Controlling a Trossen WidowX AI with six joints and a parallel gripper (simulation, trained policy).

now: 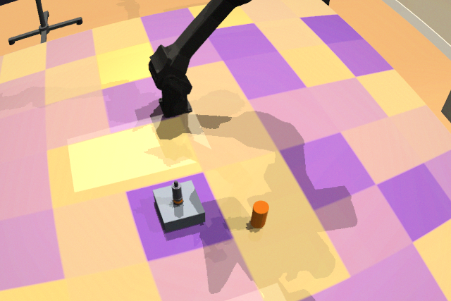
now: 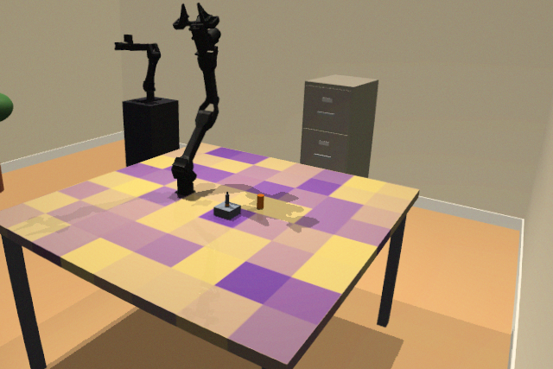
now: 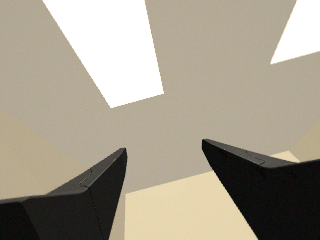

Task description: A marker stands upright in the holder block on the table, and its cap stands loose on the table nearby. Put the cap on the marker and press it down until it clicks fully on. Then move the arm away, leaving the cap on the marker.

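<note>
My gripper tip is now 34 cm short of the orange cap, 1 cm to the right of it and 75 cm above it. Also, from my gripper tip: grey holder block 27 cm ahead, 12 cm to the right, 76 cm below.
</note>
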